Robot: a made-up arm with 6 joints. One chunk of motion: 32 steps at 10 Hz.
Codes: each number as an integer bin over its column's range. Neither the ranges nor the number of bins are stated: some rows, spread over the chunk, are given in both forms.
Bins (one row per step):
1: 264 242 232 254 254 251
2: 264 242 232 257 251 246
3: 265 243 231 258 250 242
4: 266 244 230 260 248 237
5: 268 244 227 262 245 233
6: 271 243 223 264 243 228
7: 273 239 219 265 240 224
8: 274 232 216 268 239 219
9: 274 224 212 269 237 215
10: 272 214 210 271 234 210
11: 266 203 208 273 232 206
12: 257 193 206 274 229 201
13: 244 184 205 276 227 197
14: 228 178 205 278 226 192
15: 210 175 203 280 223 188
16: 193 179 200 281 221 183
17: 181 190 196 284 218 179
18: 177 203 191 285 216 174
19: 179 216 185 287 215 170
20: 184 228 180 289 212 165
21: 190 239 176 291 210 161
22: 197 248 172 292 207 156
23: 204 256 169 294 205 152
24: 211 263 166 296 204 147
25: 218 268 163 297 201 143
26: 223 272 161 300 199 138
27: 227 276 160 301 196 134
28: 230 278 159 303 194 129
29: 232 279 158 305 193 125
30: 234 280 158 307 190 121
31: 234 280 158 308 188 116
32: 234 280 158 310 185 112
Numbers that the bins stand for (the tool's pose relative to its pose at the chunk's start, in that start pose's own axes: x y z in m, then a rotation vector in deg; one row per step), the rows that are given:
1: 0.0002 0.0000 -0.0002 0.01 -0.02 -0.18
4: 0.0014 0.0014 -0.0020 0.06 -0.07 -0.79
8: 0.0062 -0.0075 -0.0140 0.12 -0.14 -1.57
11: 0.0014 -0.0290 -0.0209 0.16 -0.20 -2.13
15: -0.0326 -0.0499 -0.0252 0.22 -0.27 -2.91
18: -0.0526 -0.0290 -0.0355 0.26 -0.33 -3.52
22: -0.0405 0.0044 -0.0519 0.32 -0.40 -4.30
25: -0.0277 0.0193 -0.0596 0.36 -0.45 -4.86
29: -0.0193 0.0275 -0.0640 0.42 -0.52 -5.64
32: -0.0180 0.0282 -0.0640 0.46 -0.58 -6.20
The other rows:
2: 0.0002 0.0000 -0.0002 0.03 -0.04 -0.40
3: 0.0008 0.0007 -0.0011 0.04 -0.05 -0.57
5: 0.0026 0.0014 -0.0045 0.07 -0.09 -0.96
6: 0.0044 0.0007 -0.0080 0.09 -0.11 -1.18
7: 0.0056 -0.0023 -0.0114 0.10 -0.13 -1.35
9: 0.0062 -0.0134 -0.0175 0.13 -0.16 -1.74
10: 0.0050 -0.0209 -0.0192 0.15 -0.18 -1.96
12: -0.0041 -0.0365 -0.0226 0.17 -0.22 -2.35
13: -0.0120 -0.0432 -0.0235 0.19 -0.24 -2.52
14: -0.0217 -0.0476 -0.0235 0.20 -0.25 -2.74
16: -0.0429 -0.0469 -0.0278 0.23 -0.29 -3.13
17: -0.0502 -0.0387 -0.0312 0.25 -0.31 -3.30
19: -0.0514 -0.0194 -0.0407 0.28 -0.34 -3.69
20: -0.0484 -0.0105 -0.0450 0.29 -0.36 -3.91
21: -0.0447 -0.0023 -0.0485 0.31 -0.38 -4.08
23: -0.0362 0.0104 -0.0545 0.33 -0.42 -4.47
24: -0.0320 0.0156 -0.0571 0.35 -0.43 -4.69
26: -0.0247 0.0223 -0.0614 0.38 -0.47 -5.08
27: -0.0223 0.0252 -0.0622 0.39 -0.49 -5.25
28: -0.0205 0.0267 -0.0631 0.41 -0.51 -5.47
30: -0.0180 0.0282 -0.0640 0.44 -0.54 -5.81
31: -0.0180 0.0282 -0.0640 0.45 -0.56 -6.03

